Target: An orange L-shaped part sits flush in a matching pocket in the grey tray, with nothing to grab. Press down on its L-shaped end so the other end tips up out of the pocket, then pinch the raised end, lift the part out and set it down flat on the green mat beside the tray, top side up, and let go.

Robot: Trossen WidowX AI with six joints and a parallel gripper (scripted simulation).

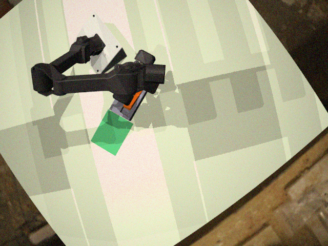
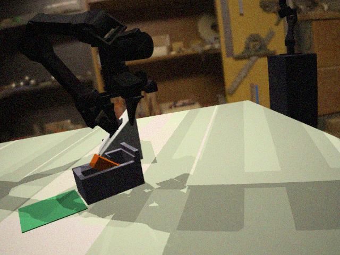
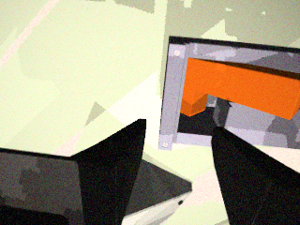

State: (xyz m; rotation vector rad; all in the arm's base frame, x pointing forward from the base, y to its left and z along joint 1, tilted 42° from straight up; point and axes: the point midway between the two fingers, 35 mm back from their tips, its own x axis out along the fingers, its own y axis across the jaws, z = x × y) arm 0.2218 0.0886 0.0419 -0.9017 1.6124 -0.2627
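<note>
The orange L-shaped part is 1 cm ahead of my gripper tip, 4 cm to the right of it and 10 cm below it. The rest, counted from my gripper tip: grey tray: 2 cm ahead, 6 cm to the right, 15 cm below; green mat: 8 cm ahead, 20 cm to the right, 16 cm below.
</note>
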